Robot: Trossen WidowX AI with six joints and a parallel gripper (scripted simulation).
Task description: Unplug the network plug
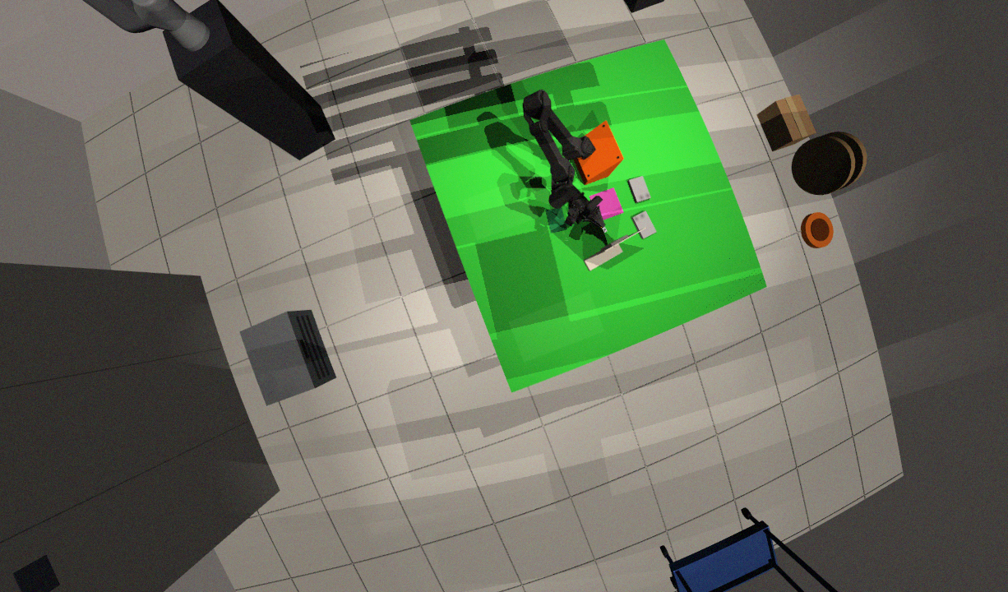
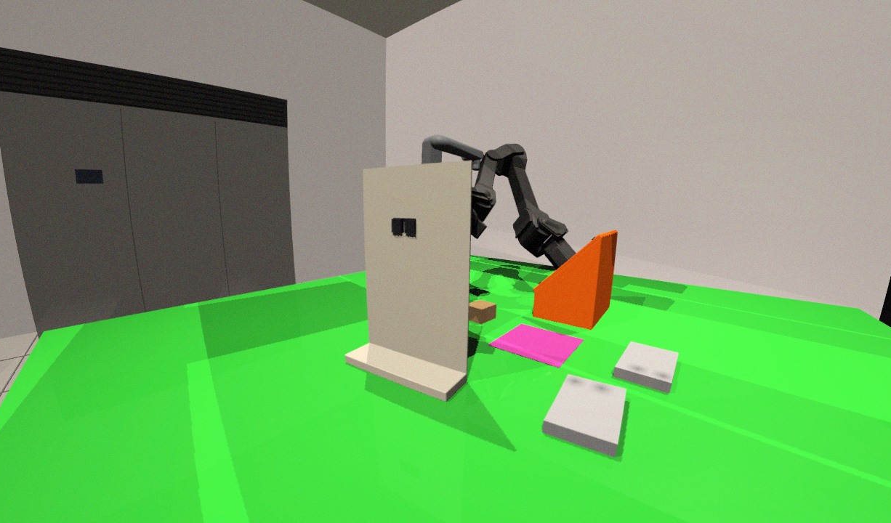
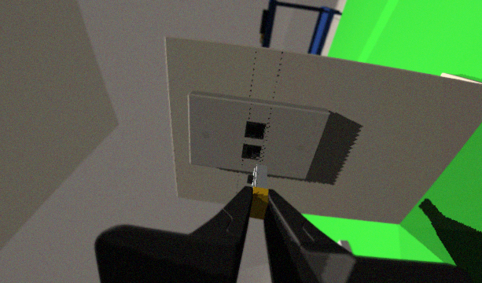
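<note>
Right now my gripper tip is 9 cm past the pink square, 14 cm to the right of it and 19 cm above it. From my gripper tip the other things lie so: beige upright panel (8 cm ahead, 1 cm to the left, 7 cm below); yellow plug (right at my gripper tip).
</note>
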